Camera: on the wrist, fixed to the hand. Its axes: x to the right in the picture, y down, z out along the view.
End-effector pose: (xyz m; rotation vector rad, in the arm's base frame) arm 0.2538 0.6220 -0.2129 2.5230 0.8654 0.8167
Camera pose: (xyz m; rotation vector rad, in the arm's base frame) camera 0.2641 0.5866 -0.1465 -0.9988 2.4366 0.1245
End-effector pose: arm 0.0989 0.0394 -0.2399 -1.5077 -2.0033 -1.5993
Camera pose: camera 0.1254 0.0081 -0.1760 -1.9547 1.1486 0.5762
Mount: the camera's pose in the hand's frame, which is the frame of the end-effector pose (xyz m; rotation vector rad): 0.0108 0.0636 -0.0401 -0.1342 0.7110 -3.0497
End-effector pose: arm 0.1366 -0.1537 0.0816 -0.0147 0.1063 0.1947
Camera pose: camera 0.1306 -0.0902 0.0403 -0.3464 0.6389 -2.8795
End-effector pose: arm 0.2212 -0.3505 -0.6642 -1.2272 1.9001 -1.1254
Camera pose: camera 0.1580 -0.3339 -0.7029 1.4308 0.8388 0.8607
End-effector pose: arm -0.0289 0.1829 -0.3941 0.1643 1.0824 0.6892
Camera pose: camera -0.0877 0.2309 -0.3931 -1.6660 0.6793 -2.0537
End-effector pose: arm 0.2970 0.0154 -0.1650 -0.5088 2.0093 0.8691
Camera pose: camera 0.2288 0.0283 -0.1342 -2.5371 -0.3236 -1.2392
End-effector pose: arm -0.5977 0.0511 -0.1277 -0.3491 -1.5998 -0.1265
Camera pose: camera -0.5407 0.1011 -0.1228 1.9975 0.0089 -2.1516
